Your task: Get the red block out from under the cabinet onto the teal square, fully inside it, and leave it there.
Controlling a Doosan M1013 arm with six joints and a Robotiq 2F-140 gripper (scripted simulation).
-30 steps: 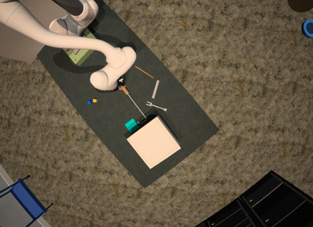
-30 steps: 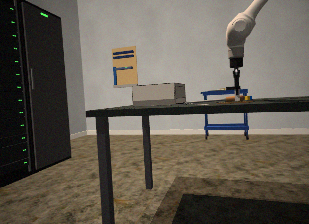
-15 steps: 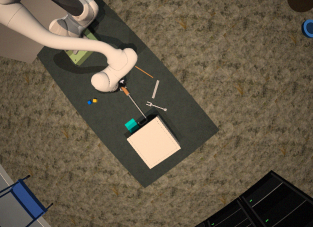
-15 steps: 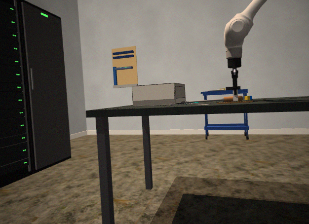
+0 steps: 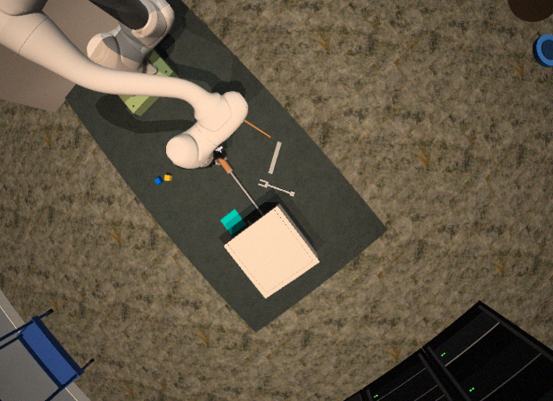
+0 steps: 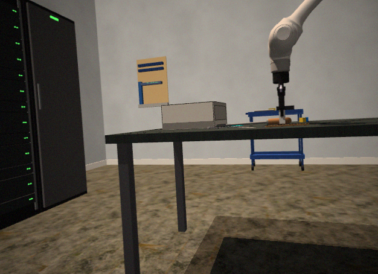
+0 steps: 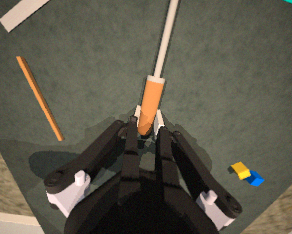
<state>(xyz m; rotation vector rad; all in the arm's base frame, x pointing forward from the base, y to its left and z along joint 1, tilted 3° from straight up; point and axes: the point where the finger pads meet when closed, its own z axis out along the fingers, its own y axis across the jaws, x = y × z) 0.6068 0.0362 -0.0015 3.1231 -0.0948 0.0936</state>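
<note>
The teal square lies 250 mm ahead of my hand, 160 mm to the right of it and 40 mm below it. Round my hand: flat grey bar (190 mm to the left, 160 mm ahead, 40 mm below); thin orange stick (210 mm to the left, 30 mm below, 10 mm behind); long hook tool (150 mm ahead, 50 mm to the right, 20 mm below).
</note>
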